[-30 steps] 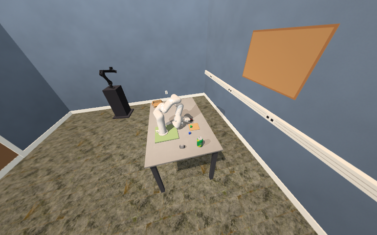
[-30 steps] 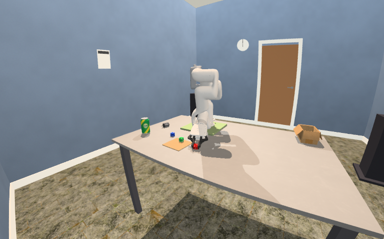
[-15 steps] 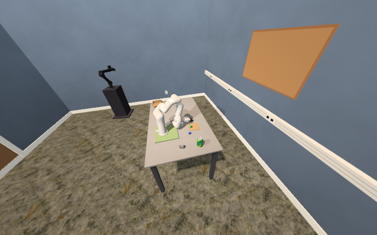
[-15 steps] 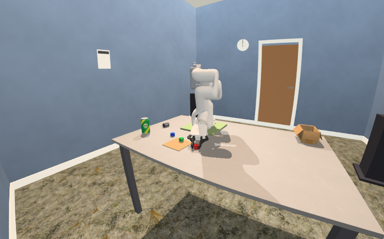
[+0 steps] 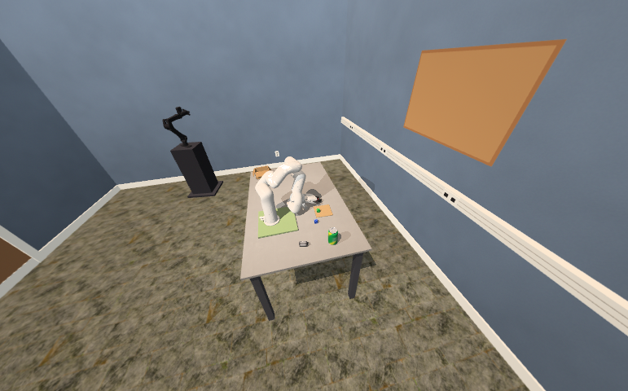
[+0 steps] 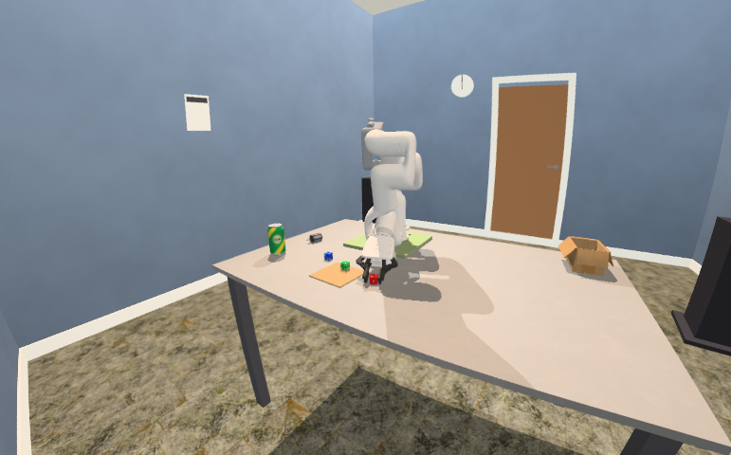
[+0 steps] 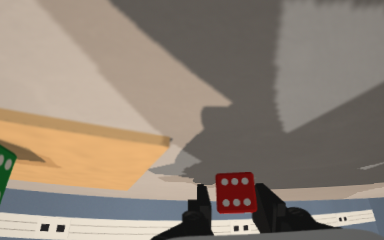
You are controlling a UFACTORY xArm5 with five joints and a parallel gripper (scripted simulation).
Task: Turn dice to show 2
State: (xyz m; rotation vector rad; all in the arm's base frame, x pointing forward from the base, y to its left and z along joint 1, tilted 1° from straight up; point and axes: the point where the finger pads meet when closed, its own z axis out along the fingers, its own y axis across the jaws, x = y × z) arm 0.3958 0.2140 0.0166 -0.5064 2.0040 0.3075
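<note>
My hand is 1 cm above the red die. From my hand the other things lie so: blue die: 4 cm behind, 27 cm to the right, 1 cm below; green die: 1 cm behind, 14 cm to the right, 1 cm below; mat: 3 cm ahead, 13 cm to the right, 2 cm below.
</note>
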